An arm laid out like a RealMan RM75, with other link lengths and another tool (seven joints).
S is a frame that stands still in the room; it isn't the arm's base.
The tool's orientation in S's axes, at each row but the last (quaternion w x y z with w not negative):
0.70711 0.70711 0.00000 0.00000
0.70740 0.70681 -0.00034 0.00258
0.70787 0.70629 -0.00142 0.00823
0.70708 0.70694 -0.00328 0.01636
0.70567 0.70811 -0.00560 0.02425
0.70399 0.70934 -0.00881 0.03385
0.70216 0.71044 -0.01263 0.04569
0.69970 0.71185 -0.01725 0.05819
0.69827 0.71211 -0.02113 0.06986
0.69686 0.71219 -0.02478 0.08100
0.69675 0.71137 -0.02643 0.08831
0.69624 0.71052 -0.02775 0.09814
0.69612 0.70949 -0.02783 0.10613
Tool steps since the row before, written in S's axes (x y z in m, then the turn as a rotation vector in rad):
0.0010 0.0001 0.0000 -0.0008 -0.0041 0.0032
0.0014 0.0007 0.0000 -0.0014 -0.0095 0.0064
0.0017 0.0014 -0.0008 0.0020 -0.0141 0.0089
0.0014 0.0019 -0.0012 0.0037 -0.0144 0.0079
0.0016 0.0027 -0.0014 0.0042 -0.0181 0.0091
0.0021 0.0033 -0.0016 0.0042 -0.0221 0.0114
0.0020 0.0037 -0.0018 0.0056 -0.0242 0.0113
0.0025 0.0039 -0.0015 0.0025 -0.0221 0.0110
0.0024 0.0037 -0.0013 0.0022 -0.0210 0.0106
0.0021 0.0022 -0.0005 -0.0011 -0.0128 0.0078
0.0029 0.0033 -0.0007 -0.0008 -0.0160 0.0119
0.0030 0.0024 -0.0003 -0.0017 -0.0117 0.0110
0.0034 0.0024 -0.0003 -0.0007 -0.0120 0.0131
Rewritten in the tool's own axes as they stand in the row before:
0.0010 0.0000 -0.0001 -0.0008 0.0032 0.0041
0.0014 0.0000 -0.0007 -0.0014 0.0064 0.0095
0.0017 -0.0008 -0.0014 0.0020 0.0088 0.0141
0.0014 -0.0012 -0.0019 0.0037 0.0078 0.0145
0.0016 -0.0015 -0.0027 0.0041 0.0090 0.0182
0.0021 -0.0018 -0.0032 0.0041 0.0113 0.0222
0.0020 -0.0020 -0.0036 0.0054 0.0111 0.0243
0.0025 -0.0018 -0.0037 0.0024 0.0111 0.0221
0.0025 -0.0017 -0.0035 0.0021 0.0107 0.0209
0.0022 -0.0009 -0.0020 -0.0009 0.0082 0.0125
0.0030 -0.0012 -0.0030 -0.0002 0.0123 0.0157
0.0031 -0.0009 -0.0021 -0.0008 0.0115 0.0113
0.0035 -0.0010 -0.0020 0.0005 0.0133 0.0117

